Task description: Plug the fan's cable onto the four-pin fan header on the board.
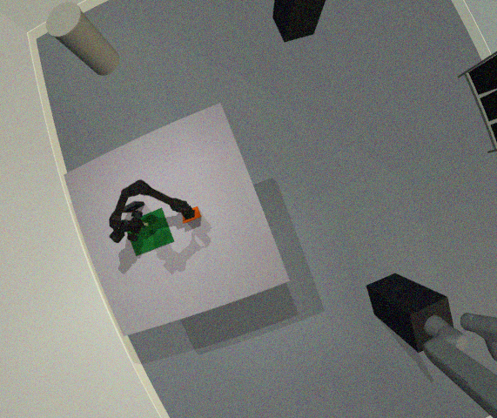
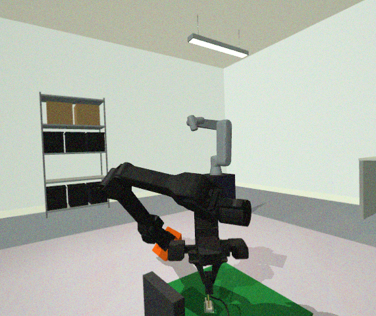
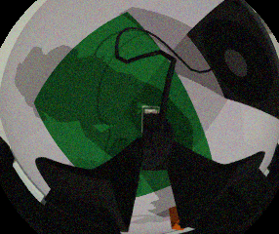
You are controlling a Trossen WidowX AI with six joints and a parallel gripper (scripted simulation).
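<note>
My gripper tip is now 60 mm above the pale four-pin header. Also, from my gripper tip: green board 80 mm below, 60 mm to the left; dark fan plug 10 mm ahead, 10 mm above; dark fan 120 mm to the right, 20 mm ahead.
</note>
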